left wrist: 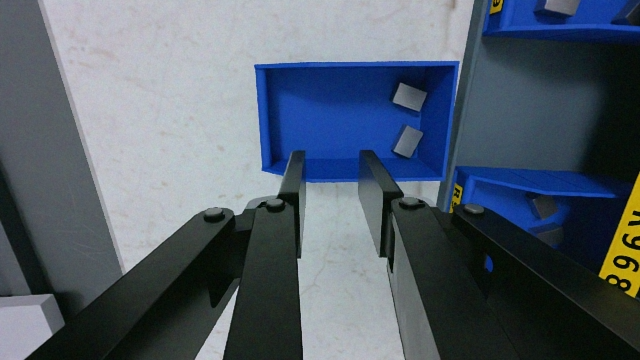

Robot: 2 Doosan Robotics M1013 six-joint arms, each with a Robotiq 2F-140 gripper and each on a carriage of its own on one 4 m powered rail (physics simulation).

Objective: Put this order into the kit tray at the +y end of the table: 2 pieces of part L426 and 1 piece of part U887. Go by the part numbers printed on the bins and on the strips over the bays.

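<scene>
A blue bin (330, 110) stands on the pale table top (165, 125) in the left wrist view, its right end close to the rack. Two grey blocks (410, 97) (408, 141) lie in it near its right end. No part number of this bin can be read here. My left gripper (332, 172) is open and empty, and its fingers show in front of the bin's near wall, with a gap between them. My right gripper does not show. The kit tray does not show, nor do the numbers L426 and U887.
A grey rack (462, 95) is at the right. It holds a blue bin (565, 33) at the top right and another blue bin (540, 180) with grey pieces lower down. A yellow strip (625, 250) is at the far right. A white block (27, 320) is at the lower left.
</scene>
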